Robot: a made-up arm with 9 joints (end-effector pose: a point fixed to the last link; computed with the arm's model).
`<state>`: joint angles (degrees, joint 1 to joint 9).
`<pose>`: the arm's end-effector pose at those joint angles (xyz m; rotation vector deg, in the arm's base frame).
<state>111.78 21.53 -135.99 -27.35 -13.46 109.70 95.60 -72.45 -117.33</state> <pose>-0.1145 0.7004 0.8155 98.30 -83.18 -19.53</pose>
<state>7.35 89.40 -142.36 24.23 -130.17 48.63 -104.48 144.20 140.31</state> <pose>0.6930 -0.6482 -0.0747 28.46 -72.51 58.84</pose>
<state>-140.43 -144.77 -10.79 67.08 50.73 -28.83 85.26 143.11 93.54</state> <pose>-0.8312 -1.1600 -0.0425 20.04 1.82 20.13</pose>
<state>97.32 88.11 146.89 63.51 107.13 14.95 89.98 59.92 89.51</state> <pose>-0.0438 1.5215 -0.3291 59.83 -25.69 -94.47</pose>
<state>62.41 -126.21 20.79 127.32 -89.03 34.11 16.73 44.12 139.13</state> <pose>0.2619 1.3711 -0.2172 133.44 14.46 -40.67</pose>
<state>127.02 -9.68 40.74 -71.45 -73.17 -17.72 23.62 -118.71 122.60</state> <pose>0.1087 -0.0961 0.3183 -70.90 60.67 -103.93</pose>
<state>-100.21 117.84 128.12 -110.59 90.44 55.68 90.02 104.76 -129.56</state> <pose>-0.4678 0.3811 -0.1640 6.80 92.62 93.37</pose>
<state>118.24 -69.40 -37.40 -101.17 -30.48 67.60 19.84 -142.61 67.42</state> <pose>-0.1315 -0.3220 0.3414 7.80 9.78 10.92</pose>
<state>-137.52 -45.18 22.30 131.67 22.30 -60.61 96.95 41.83 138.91</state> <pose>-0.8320 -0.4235 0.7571 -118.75 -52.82 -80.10</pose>
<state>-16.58 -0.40 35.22 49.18 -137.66 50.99 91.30 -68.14 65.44</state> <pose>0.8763 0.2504 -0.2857 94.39 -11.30 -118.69</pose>
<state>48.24 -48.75 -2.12 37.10 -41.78 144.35 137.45 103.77 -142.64</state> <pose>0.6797 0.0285 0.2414 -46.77 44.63 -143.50</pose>
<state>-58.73 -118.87 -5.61 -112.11 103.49 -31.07 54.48 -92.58 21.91</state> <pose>-0.2203 -0.0395 0.1284 -132.96 -38.36 67.24</pose>
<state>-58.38 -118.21 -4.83 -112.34 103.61 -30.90 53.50 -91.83 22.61</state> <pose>-0.2158 -0.0412 0.1245 -132.93 -40.76 66.64</pose>
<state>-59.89 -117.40 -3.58 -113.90 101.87 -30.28 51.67 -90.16 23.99</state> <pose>-0.1901 -0.0179 0.1263 -132.96 -39.89 67.25</pose>
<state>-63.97 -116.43 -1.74 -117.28 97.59 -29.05 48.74 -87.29 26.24</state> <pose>-0.1278 0.0309 0.1367 -132.20 -34.35 69.45</pose>
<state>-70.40 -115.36 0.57 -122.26 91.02 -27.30 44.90 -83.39 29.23</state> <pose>-0.0188 0.0772 0.1550 -128.71 -24.96 72.33</pose>
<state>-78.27 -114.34 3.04 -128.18 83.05 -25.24 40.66 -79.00 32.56</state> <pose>0.1248 0.0808 0.1771 -121.33 -14.27 73.93</pose>
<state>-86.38 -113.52 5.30 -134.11 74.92 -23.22 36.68 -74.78 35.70</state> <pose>0.2633 0.0225 0.1973 -111.38 -5.23 72.61</pose>
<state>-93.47 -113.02 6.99 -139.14 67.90 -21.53 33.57 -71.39 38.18</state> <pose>0.3594 -0.0731 0.2103 -101.76 0.92 68.97</pose>
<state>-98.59 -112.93 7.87 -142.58 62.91 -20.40 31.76 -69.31 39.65</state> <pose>0.4072 -0.1603 0.2142 -94.67 4.84 65.23</pose>
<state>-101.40 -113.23 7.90 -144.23 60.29 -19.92 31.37 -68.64 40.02</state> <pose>0.4243 -0.2088 0.2108 -90.84 7.75 63.26</pose>
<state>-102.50 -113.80 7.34 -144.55 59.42 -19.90 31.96 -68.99 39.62</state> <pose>0.4287 -0.2218 0.2032 -89.35 10.34 63.16</pose>
